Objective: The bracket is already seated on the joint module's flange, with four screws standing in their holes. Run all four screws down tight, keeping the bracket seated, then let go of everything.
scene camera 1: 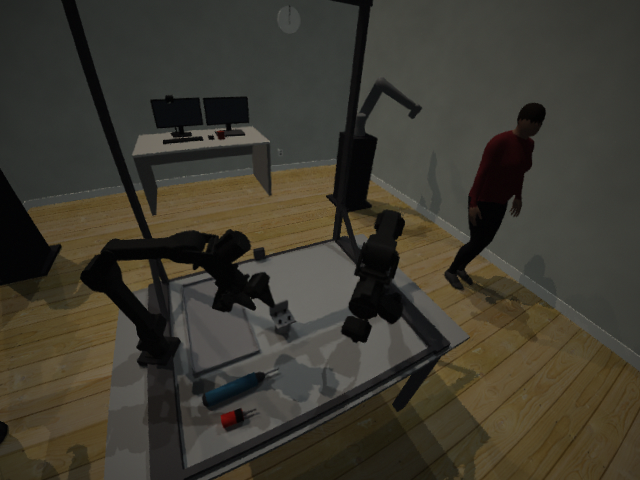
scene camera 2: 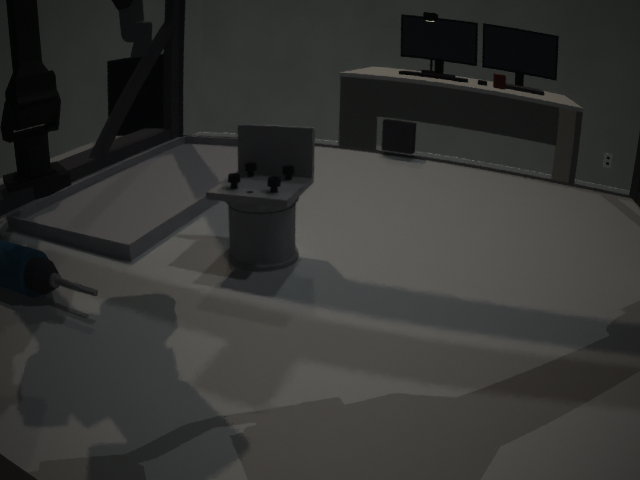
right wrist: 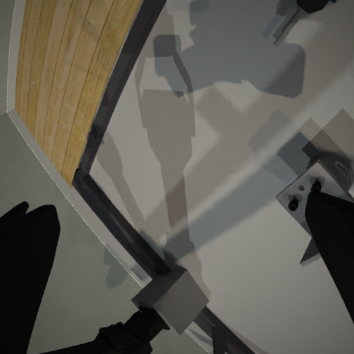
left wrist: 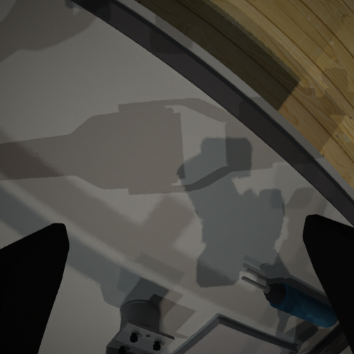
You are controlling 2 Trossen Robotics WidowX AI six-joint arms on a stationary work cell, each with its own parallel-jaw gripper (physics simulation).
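Places are measured from the left arm's base along level axes (x ahead, y left, z up), in millimetres.
Pixels of known places: right gripper, fingertip midpoint: (scene camera 1: 264,308); right arm's base, origin of the base link: (scene camera 1: 158,349) (scene camera 2: 34,174).
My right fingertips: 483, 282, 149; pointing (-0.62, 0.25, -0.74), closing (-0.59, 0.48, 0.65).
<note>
Ahead of a thing's pixels: the offset from my right fingertips to its top centre, as dx, dy, dz. "pt": to the spot under its first point.
The bracket (scene camera 1: 283,319) (scene camera 2: 276,149) (left wrist: 150,332) (right wrist: 300,190) sits on top of the grey joint module @[-55, -109, -197] (scene camera 2: 262,232) (left wrist: 141,314), its plate upright at the back in scene camera 2. Four black screws stand in it there, heads raised above the base: front left (scene camera 2: 234,179), back left (scene camera 2: 250,168), back right (scene camera 2: 287,171), front right (scene camera 2: 273,183). My right gripper (scene camera 1: 262,304) (right wrist: 184,212) is open and empty, above and beside the bracket; one finger partly covers the bracket in the right wrist view. My left gripper (scene camera 1: 373,321) (left wrist: 188,233) is open and empty, high above the table.
A blue driver @[pt +112, +111, -222] (scene camera 1: 232,388) (scene camera 2: 20,268) (left wrist: 305,306) lies on the table, its bit pointing right in scene camera 1. A short red tool @[+92, +180, -227] (scene camera 1: 231,417) lies nearer the front edge. A shallow tray @[+197, -192, -245] (scene camera 1: 222,365) (scene camera 2: 129,250) lies left of the module. Frame posts (scene camera 1: 353,103) rise from the table.
</note>
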